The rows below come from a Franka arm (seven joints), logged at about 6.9 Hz.
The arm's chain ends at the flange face. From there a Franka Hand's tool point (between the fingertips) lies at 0.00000 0.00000 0.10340 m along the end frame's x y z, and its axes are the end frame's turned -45 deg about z.
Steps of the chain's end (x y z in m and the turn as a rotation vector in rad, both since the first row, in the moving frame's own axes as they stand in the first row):
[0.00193 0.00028 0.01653 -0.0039 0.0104 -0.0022]
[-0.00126 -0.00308 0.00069 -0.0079 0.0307 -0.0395]
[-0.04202 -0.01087 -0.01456 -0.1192 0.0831 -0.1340]
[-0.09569 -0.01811 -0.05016 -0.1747 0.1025 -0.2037]
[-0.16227 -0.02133 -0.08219 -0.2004 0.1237 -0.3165]
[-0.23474 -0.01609 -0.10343 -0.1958 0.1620 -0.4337]
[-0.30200 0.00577 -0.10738 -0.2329 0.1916 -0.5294]
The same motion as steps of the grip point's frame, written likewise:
[0.00164 0.00261 0.01652 -0.0101 0.0046 -0.0022]
[0.00301 -0.00028 0.00064 -0.0273 0.0161 -0.0395]
[-0.02366 -0.02253 -0.01565 -0.1430 -0.0255 -0.1340]
[-0.05801 -0.05994 -0.05227 -0.1960 -0.0511 -0.2037]
[-0.10142 -0.10586 -0.08502 -0.2292 -0.0542 -0.3165]
[-0.15142 -0.15177 -0.10670 -0.2530 -0.0239 -0.4337]
[-0.21250 -0.17954 -0.11194 -0.3002 -0.0292 -0.5294]

